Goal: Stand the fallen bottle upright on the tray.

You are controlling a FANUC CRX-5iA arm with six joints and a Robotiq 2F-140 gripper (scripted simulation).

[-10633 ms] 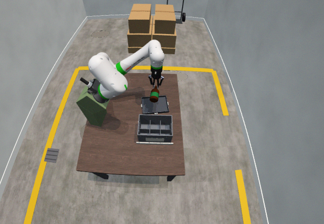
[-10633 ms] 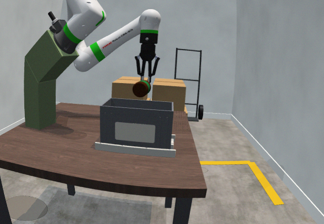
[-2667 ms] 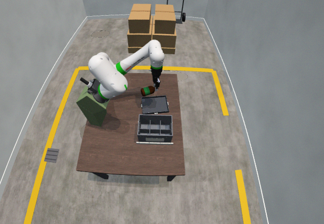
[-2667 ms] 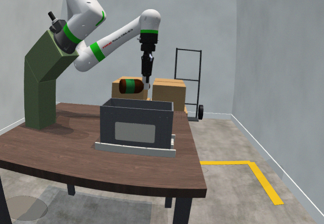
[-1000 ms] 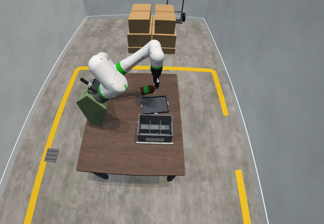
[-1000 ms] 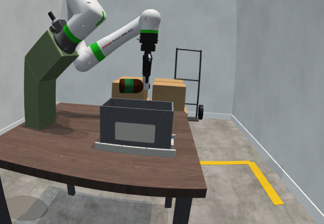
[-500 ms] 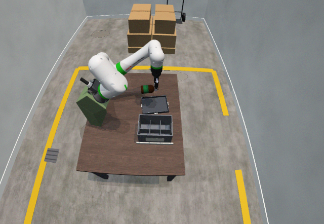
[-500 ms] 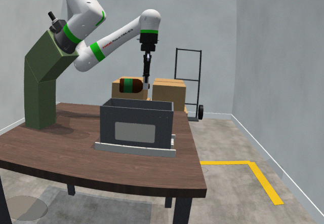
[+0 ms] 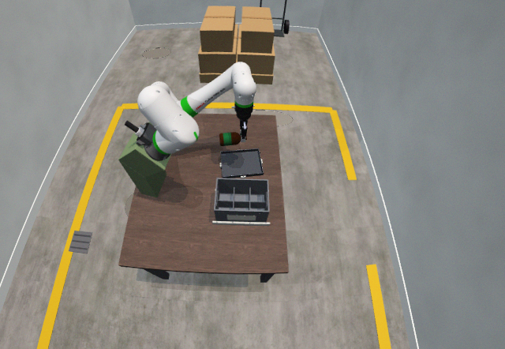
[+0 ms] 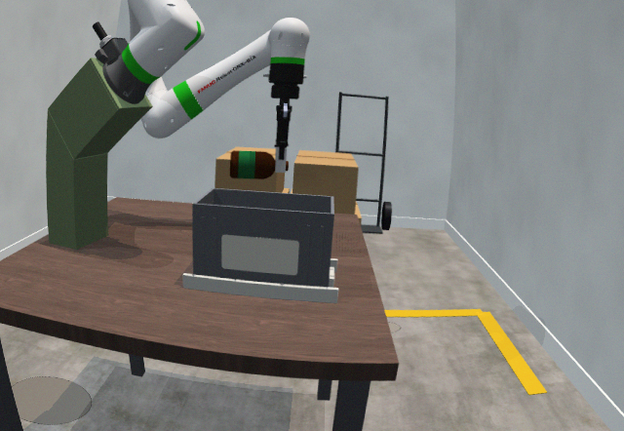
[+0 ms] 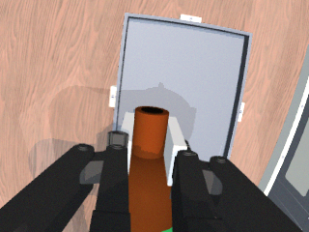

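Now: the brown bottle 50 mm behind my hand, 20 mm below it and 10 mm to the right of it. Round my hand: grey tray 210 mm below, 50 mm to the right; dark grey crate 350 mm to the right, 140 mm below, 30 mm ahead.
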